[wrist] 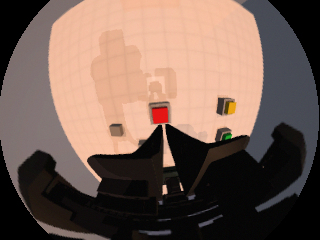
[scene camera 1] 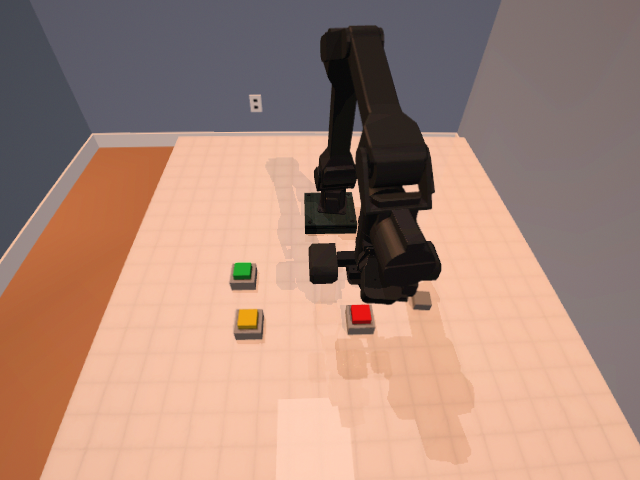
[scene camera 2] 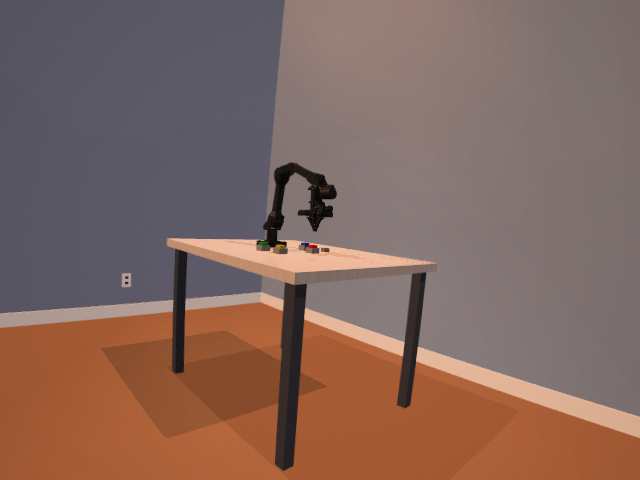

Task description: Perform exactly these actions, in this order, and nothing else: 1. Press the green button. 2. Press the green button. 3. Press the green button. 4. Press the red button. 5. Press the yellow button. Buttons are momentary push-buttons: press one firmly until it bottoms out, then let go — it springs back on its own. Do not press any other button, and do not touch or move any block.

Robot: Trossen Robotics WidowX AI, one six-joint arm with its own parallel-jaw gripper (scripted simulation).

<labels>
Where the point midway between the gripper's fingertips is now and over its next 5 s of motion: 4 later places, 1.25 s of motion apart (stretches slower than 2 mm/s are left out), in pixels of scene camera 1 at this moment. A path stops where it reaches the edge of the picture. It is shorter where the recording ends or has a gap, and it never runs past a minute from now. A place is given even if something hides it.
My gripper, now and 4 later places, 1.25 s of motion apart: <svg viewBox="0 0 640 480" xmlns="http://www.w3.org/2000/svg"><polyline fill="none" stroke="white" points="366,295 361,314 266,293 247,318 343,311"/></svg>
</labels>
